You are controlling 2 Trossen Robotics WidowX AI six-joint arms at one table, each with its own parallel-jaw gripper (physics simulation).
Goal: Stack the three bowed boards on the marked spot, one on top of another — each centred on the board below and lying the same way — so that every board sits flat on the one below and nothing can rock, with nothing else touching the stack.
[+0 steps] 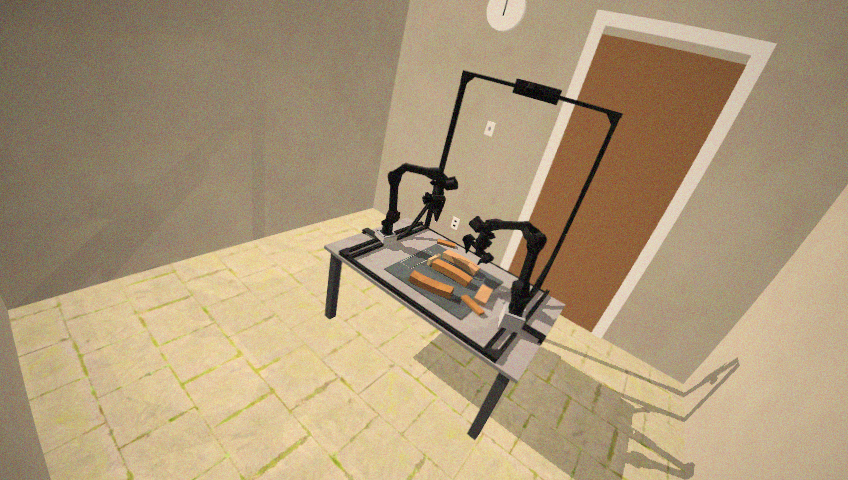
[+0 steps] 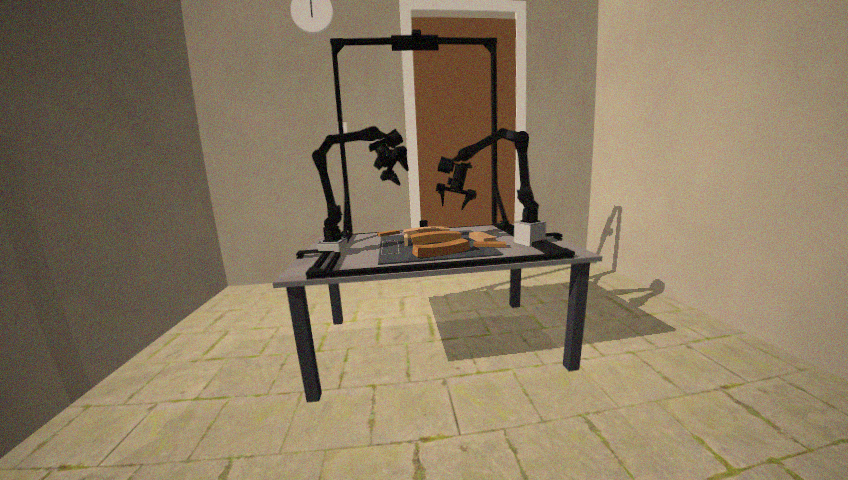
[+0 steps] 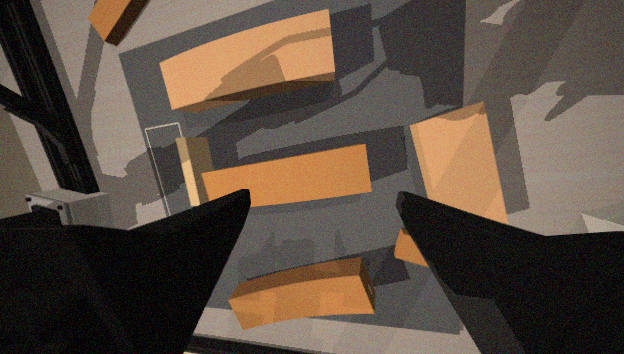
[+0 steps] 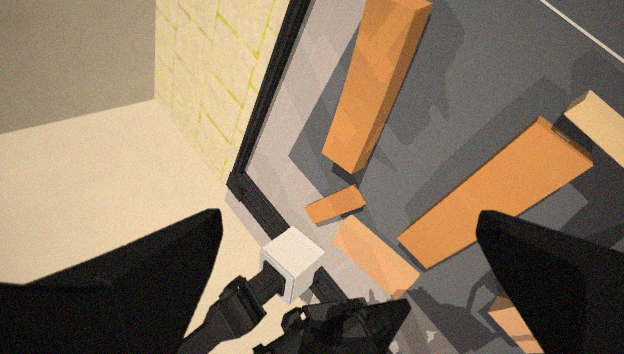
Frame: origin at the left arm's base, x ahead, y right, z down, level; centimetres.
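Seen in the pictures: left gripper, between the fingertips: [image 1: 472,258] [image 2: 452,208] [image 3: 324,197] [image 4: 384,301]; right gripper, between the fingertips: [image 1: 437,219] [image 2: 403,178] [image 4: 348,221]; left arm's base, origin of its link: [image 1: 515,310] [image 2: 530,221] [image 4: 274,277]; right arm's base, origin of its link: [image 1: 386,232] [image 2: 332,239] [image 3: 49,223].
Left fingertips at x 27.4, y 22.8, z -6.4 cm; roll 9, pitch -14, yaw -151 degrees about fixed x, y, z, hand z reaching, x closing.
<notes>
Pixels of each thing's top centre, then the offset from my left fingertips to it.
- middle board, centre of its top: [image 4: 465,215] [image 3: 276,182] [image 2: 436,232] [image 1: 453,268] dx +8.0, dy +1.8, dz +11.0 cm
- far board, centre of its top: [image 4: 603,316] [image 3: 235,63] [image 2: 426,227] [image 1: 462,258] dx +5.5, dy +16.9, dz +11.3 cm
- thin pale block, centre of its top: [image 3: 188,172] dx +20.7, dy +9.2, dz +11.7 cm
- wide pale block, centre of its top: [image 3: 462,177] [image 4: 368,260] [image 2: 482,234] [image 1: 484,293] dx -11.9, dy -7.4, dz +13.2 cm
- small orange block, centre of its top: [image 4: 329,207] [image 2: 489,242] [image 1: 472,303] dx -7.8, dy -18.2, dz +14.3 cm
Three bowed boards lie apart, lengthwise across the dark mat: the near board [image 1: 430,284] [image 2: 441,247] [image 3: 302,300] [image 4: 375,85], the middle board [image 1: 451,271] [image 2: 436,237] [image 3: 295,175] [image 4: 495,195] and the far board [image 1: 461,260] [image 3: 250,55] [image 4: 515,325]. The marked spot, a thin white outline [image 3: 157,172] [image 4: 582,31], is at the mat's left end; no board lies on it. My left gripper [image 1: 477,255] [image 2: 453,206] [image 3: 324,197] is open and empty, high above the table. My right gripper [image 1: 432,209] [image 2: 402,176] [image 4: 348,221] is open and empty, high at the left.
A thin pale block [image 3: 192,170] [image 4: 600,125] stands between the outline and the middle board. A wide pale block [image 1: 482,293] [image 3: 462,160] [image 4: 375,255] and a small orange block [image 1: 473,304] [image 4: 335,205] lie at the right. Another orange block [image 1: 446,243] [image 3: 112,20] lies beyond the mat.
</notes>
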